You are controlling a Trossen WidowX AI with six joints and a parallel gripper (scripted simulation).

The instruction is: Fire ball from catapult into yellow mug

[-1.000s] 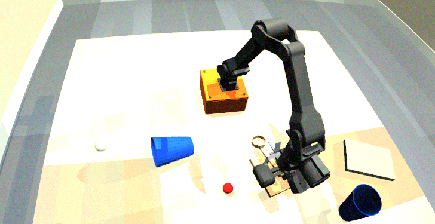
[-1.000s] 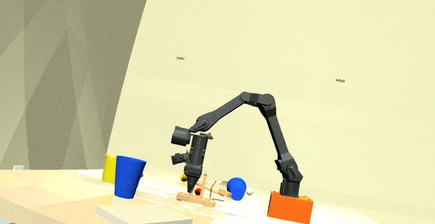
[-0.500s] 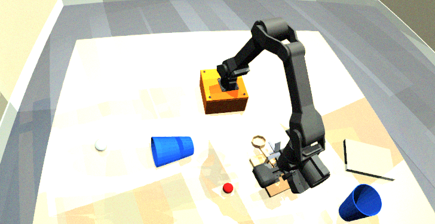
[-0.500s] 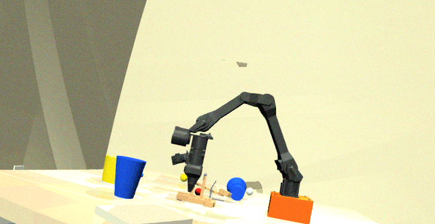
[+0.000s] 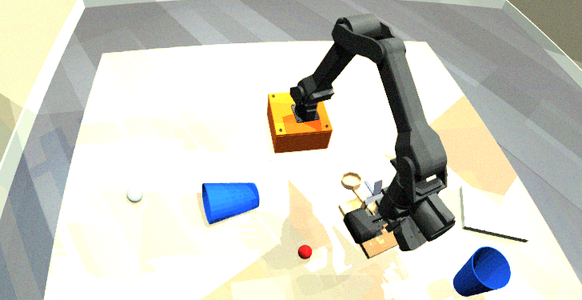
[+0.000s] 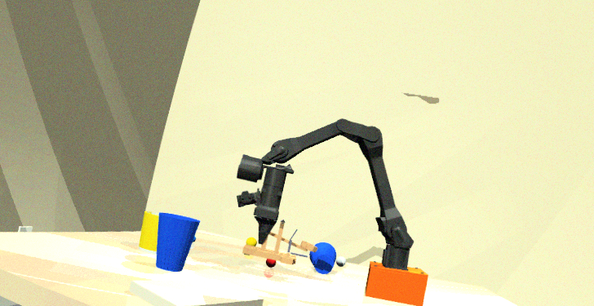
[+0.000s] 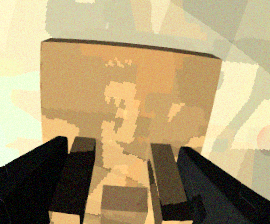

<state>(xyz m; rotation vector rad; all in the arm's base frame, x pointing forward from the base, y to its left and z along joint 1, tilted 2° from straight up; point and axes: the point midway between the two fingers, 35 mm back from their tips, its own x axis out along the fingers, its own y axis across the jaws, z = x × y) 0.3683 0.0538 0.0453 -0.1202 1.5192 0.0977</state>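
Now: gripper tip 20 mm past the red ball, 150 mm to the left of it and 70 mm above it. From my gripper tip the other things lie so: flat white slab (20 mm ahead, 390 mm to the left, 70 mm below); yellow mug (270 mm ahead, 50 mm to the left, 50 mm below); wooden catapult (70 mm behind, 20 mm above).
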